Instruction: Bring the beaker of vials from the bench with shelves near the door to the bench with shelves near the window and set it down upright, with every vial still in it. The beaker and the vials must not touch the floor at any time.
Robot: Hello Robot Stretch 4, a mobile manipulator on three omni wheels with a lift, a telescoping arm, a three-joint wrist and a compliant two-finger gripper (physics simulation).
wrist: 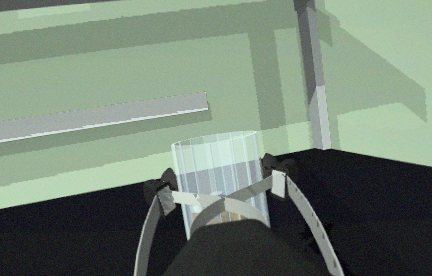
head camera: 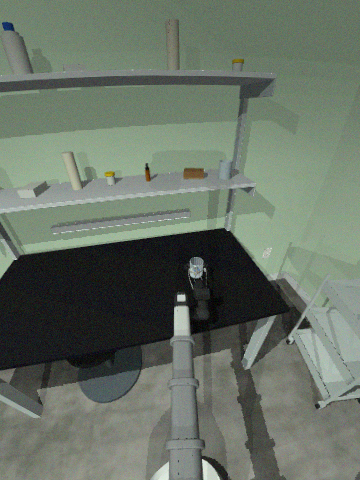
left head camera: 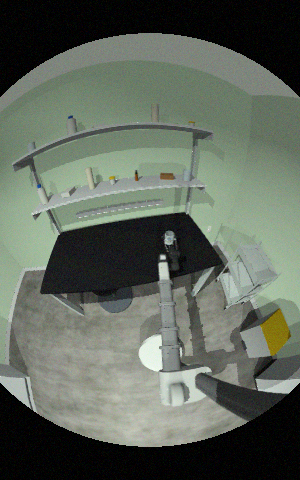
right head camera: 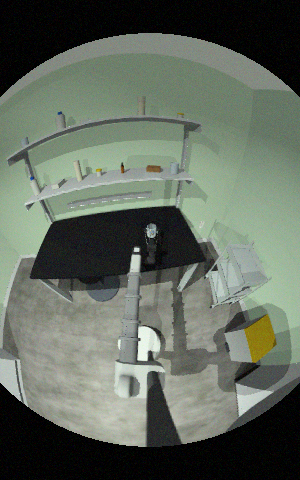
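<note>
The clear glass beaker (head camera: 196, 264) (left head camera: 169, 235) (right head camera: 151, 228) (wrist: 215, 157) is over the right part of the black bench top (head camera: 100, 290) (left head camera: 100, 260) (right head camera: 85, 245). It leans slightly in the wrist view, and whether its base touches the bench is not clear. Pale upright vials show through its glass, with brownish contents (wrist: 234, 216) low down; their number cannot be told. My gripper (head camera: 197, 270) (left head camera: 170, 239) (right head camera: 151, 233) (wrist: 220, 176) is shut on the beaker, one dark fingertip against each side. The crossing finger strips and the wrist hide the beaker's lower part.
Two shelves (head camera: 140, 192) (head camera: 135, 80) with bottles, jars and boxes hang above the bench. A post (wrist: 317, 100) stands behind at the right. A white cart (head camera: 312, 345) stands right of the bench, a yellow-sided box (left head camera: 277, 334) nearer. A round stool base (head camera: 112, 382) is beneath.
</note>
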